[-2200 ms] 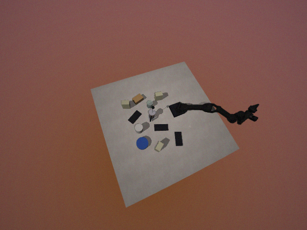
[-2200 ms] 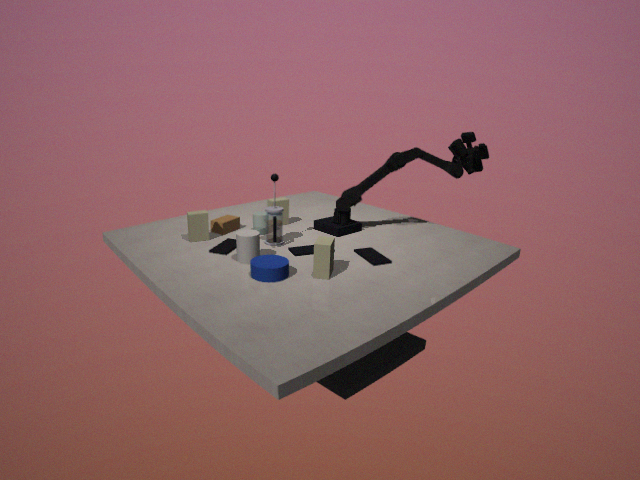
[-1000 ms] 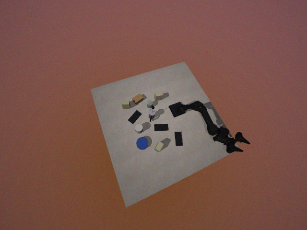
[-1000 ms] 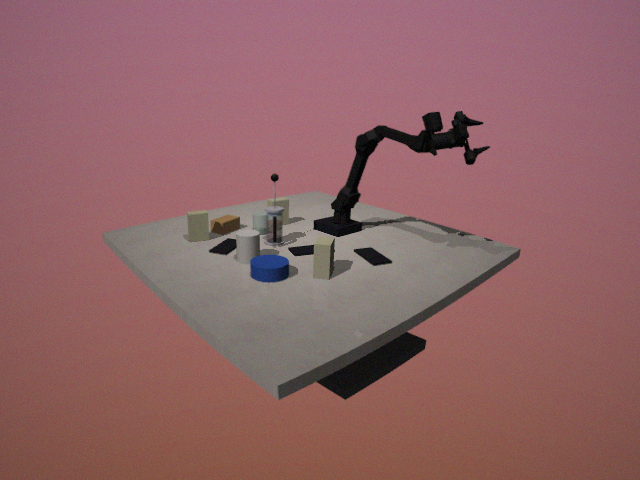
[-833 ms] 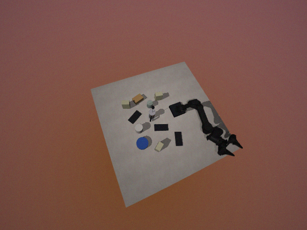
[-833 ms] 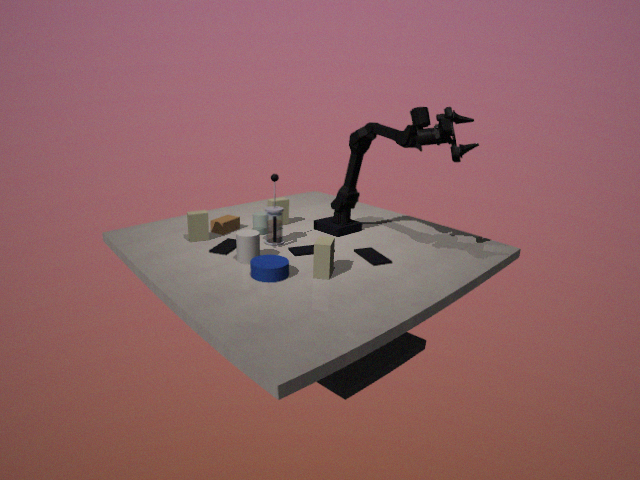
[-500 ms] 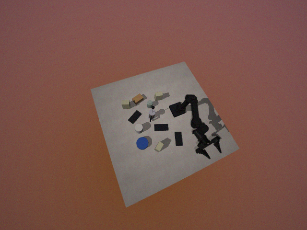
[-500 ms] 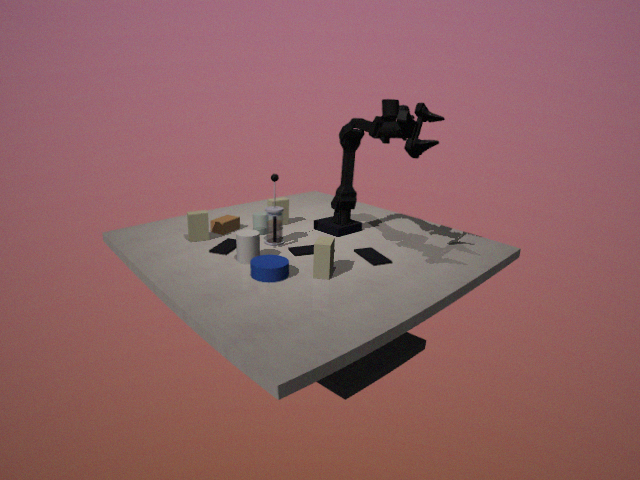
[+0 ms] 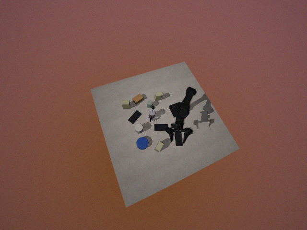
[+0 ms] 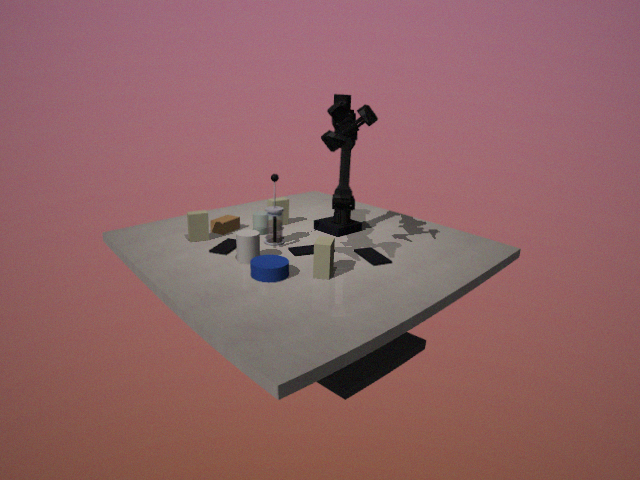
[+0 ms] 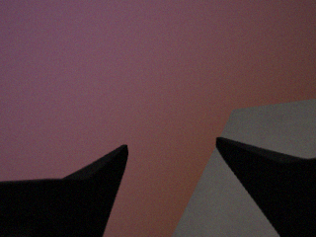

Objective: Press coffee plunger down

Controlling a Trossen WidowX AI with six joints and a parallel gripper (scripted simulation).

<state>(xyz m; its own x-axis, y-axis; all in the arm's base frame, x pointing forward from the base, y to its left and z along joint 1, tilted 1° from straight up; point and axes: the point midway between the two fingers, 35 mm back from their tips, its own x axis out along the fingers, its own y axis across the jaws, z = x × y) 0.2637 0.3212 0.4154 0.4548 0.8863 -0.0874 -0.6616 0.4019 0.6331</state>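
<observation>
The coffee press is 4 cm ahead of my gripper tip, 37 cm to the right of it and 32 cm below it. The rest, counted from my gripper tip: white cylinder 21 cm ahead, 28 cm to the right, 40 cm below; blue disc 22 cm ahead, 13 cm to the right, 42 cm below; pale green cylinder 1 cm ahead, 52 cm to the right, 41 cm below.
</observation>
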